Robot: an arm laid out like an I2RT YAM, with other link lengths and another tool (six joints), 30 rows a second.
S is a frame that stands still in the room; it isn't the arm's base.
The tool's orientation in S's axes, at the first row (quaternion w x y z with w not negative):
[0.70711 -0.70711 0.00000 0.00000]
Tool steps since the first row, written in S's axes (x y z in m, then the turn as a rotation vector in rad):
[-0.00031 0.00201 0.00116 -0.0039 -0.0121 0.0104]
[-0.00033 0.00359 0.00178 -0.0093 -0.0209 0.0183]
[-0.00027 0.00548 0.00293 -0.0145 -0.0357 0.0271]
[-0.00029 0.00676 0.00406 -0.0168 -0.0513 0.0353]
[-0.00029 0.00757 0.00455 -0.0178 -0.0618 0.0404]
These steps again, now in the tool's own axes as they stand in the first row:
[-0.00031 -0.00116 0.00201 -0.0039 -0.0104 -0.0121]
[-0.00033 -0.00178 0.00359 -0.0093 -0.0183 -0.0209]
[-0.00027 -0.00293 0.00548 -0.0145 -0.0271 -0.0357]
[-0.00029 -0.00406 0.00676 -0.0168 -0.0353 -0.0513]
[-0.00029 -0.00455 0.00757 -0.0178 -0.0404 -0.0618]

